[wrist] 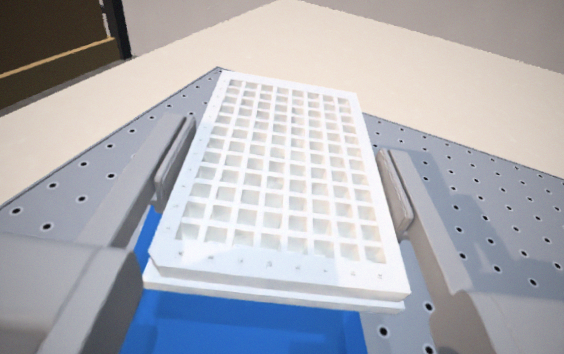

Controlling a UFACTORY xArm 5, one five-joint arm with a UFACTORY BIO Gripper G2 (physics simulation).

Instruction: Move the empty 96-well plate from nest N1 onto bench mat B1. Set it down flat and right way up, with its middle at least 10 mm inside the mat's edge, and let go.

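Places are measured from the arm's base along level axes (x ahead, y left, z up), in metres.
Pixels of known places: hand, its tool point: (pixel 286 177).
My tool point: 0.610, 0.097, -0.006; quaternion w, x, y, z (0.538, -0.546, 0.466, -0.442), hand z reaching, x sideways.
For each thing: its top centre in the pictures, then the offset to it from my tool point, as dx, dy, dz. Level surfaces: height alone.
- white 96-well plate, centre of its top: (pixel 289 139) +0.016, +0.003, +0.007
- blue object, centre of its top: (pixel 245 253) +0.003, +0.014, -0.071
- perforated grey deck, height of its surface: dz -0.073
- cream table top, height of its surface: dz -0.086
The white 96-well plate (pixel 287 281) is in the middle of the wrist view, right way up, with its wells showing empty. My gripper (pixel 285 176) is shut on the plate, with one finger pad along each long side. The plate is held above the perforated grey deck and partly above a blue object. Nest N1 does not show in the wrist view. I cannot tell whether the blue object is bench mat B1; the plate hides much of it. The gap under the plate is hard to judge.
The blue object (pixel 250 325) shows below the plate's near edge and at its left, with what look like raised sides. The perforated grey deck (pixel 480 215) lies around it. A cream table top (pixel 320 45) is beyond, and a dark brown structure (pixel 50 30) stands at the upper left.
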